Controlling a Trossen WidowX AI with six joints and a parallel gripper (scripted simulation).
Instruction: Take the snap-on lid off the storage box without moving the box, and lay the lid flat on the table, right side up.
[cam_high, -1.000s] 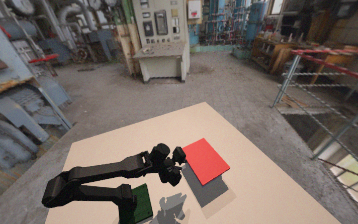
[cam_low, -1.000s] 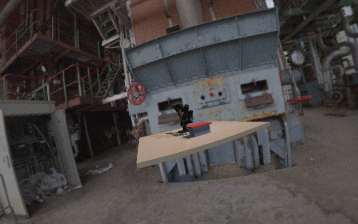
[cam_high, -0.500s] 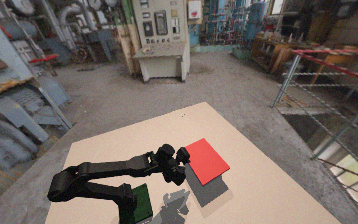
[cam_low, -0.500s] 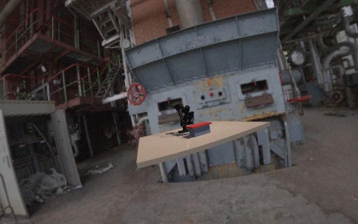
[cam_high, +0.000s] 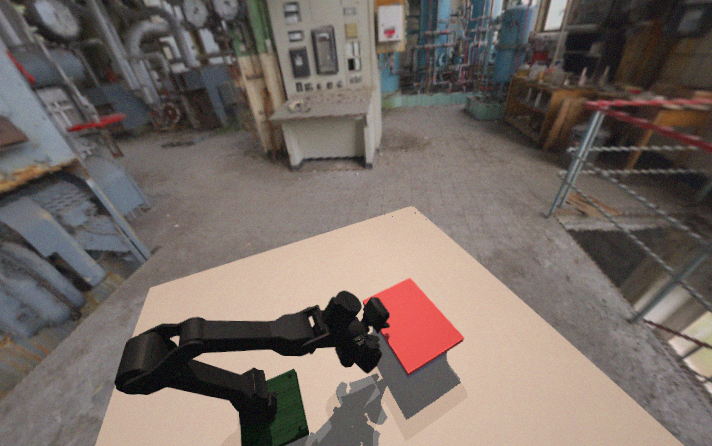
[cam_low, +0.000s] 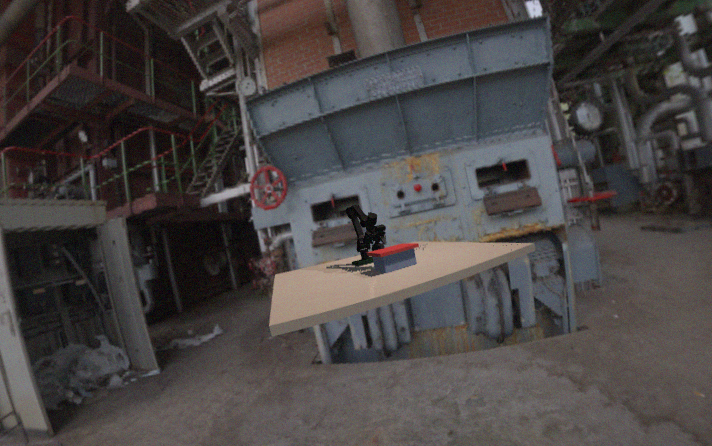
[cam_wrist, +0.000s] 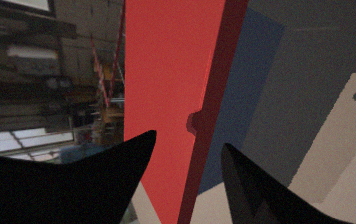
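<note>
Now: gripper tip 8 cm short of the red lid, 2 cm to the right of it and 1 cm above it. Round my gripper tip: storage box: 8 cm ahead, 2 cm to the left, 6 cm below.
</note>
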